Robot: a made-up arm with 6 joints.
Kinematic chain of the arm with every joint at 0, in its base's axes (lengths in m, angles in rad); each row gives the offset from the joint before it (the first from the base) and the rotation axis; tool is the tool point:
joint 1: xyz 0 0 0.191 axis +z
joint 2: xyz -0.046 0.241 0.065 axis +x
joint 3: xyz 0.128 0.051 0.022 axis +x
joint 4: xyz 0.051 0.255 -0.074 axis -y
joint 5: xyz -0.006 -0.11 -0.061 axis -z
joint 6: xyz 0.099 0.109 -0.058 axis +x
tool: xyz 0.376 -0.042 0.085
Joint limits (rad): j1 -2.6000..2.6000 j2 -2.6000..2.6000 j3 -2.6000..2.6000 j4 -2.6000..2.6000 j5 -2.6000..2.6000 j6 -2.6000..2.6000
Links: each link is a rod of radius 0.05 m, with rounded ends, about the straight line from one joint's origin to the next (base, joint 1, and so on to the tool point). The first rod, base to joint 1, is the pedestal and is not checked.
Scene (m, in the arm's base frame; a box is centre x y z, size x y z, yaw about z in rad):
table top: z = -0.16
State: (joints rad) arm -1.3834 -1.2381 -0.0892 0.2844 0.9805 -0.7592
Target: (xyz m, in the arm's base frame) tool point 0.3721 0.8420 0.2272
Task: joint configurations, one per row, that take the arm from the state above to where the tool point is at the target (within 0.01 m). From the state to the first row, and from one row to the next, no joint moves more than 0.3 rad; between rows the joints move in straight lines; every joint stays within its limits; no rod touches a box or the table.
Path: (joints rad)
1: -1.0892 -1.1131 0.0107 0.3475 0.6934 -0.8311
2: -0.7949 -0.9880 0.1106 0.4107 0.4064 -0.9030
3: -0.5007 -0.8630 0.2104 0.4738 0.1193 -0.9750
4: -0.2064 -0.7379 0.3103 0.5369 -0.1678 -1.0469
5: 0.0878 -0.6129 0.4102 0.6000 -0.4548 -1.1188

